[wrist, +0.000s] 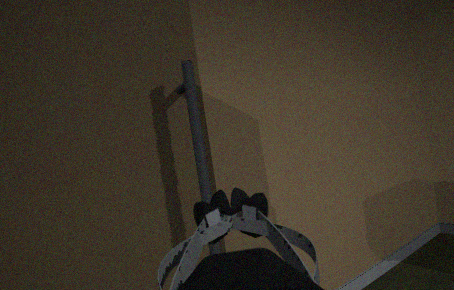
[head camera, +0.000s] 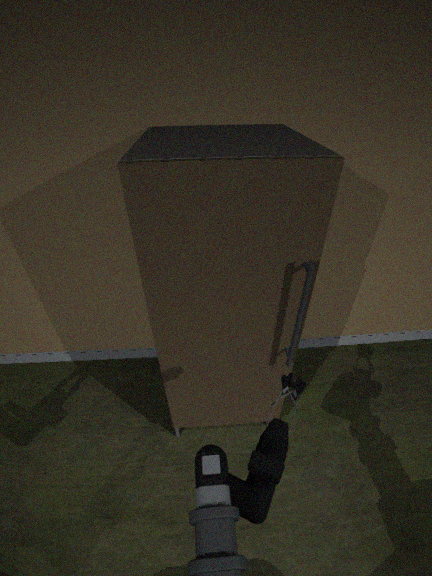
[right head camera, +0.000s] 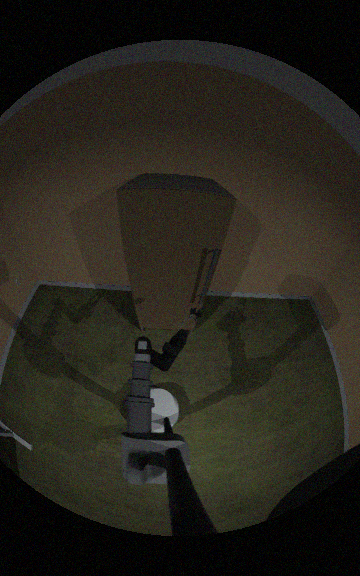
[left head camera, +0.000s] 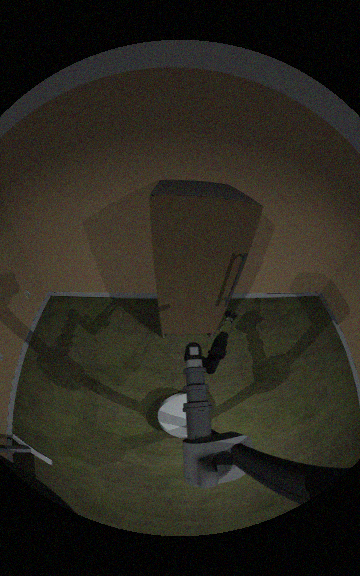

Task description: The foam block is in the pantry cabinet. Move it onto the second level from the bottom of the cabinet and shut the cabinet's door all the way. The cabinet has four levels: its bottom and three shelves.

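Pixels of known places: gripper, fingertip midpoint: (wrist: 230,205) (head camera: 295,375) (right head camera: 197,308) (left head camera: 231,311); robot's base, origin of the base link: (right head camera: 154,408) (left head camera: 182,413).
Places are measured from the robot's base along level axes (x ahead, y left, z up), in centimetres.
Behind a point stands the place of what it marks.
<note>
The pantry cabinet (head camera: 220,142) @(y -8.2, x 98.5, z 137.2 cm) (left head camera: 192,188) @(y -3.5, x 95.8, z 137.2 cm) (right head camera: 172,181) @(y -7.2, x 97.8, z 137.2 cm) stands against the wall. Its brown door (head camera: 220,250) @(y -6.3, x 78.3, z 113.0 cm) (left head camera: 197,240) @(y -5.9, x 78.3, z 114.0 cm) (right head camera: 167,235) @(y -6.8, x 78.3, z 113.3 cm) (wrist: 90,150) @(y -14.9, x 78.2, z 98.1 cm) covers the front and looks shut or nearly so; a small gap cannot be ruled out. The grey vertical handle (head camera: 301,310) @(y -31.1, x 72.3, z 93.6 cm) (left head camera: 238,280) @(y -35.9, x 77.7, z 86.4 cm) (right head camera: 210,275) @(y -34.8, x 78.0, z 87.8 cm) (wrist: 196,125) @(y -31.2, x 72.3, z 99.8 cm) is near the door's right edge. My gripper (head camera: 292,384) @(y -23.4, x 51.5, z 90.2 cm) (left head camera: 230,315) @(y -23.4, x 51.5, z 90.2 cm) (right head camera: 195,312) @(y -23.4, x 51.5, z 90.2 cm) (wrist: 230,205) @(y -23.4, x 51.5, z 90.2 cm) is shut, its fingertips together, near the handle's lower end. In the wrist view the handle passes behind the left fingertip. The foam block and the shelves are hidden.
The telescoping arm (head camera: 215,530) @(y -0.1, x 19.2, z 100.5 cm) (left head camera: 198,420) @(y 0.1, x 3.9, z 101.3 cm) (right head camera: 140,415) @(y -1.0, x 4.1, z 101.3 cm) reaches toward the cabinet from the front. A pale baseboard (head camera: 375,339) @(y -123.7, x 134.8, z 1.2 cm) (wrist: 400,255) @(y -201.0, x 133.8, z 1.7 cm) runs along the wall. A white round shape (left head camera: 171,415) @(y 9.1, x 0.0, z 18.7 cm) (right head camera: 166,405) @(y -10.4, x 4.3, z 18.7 cm) is low beside the arm. The scene is dim, with several shadows.
</note>
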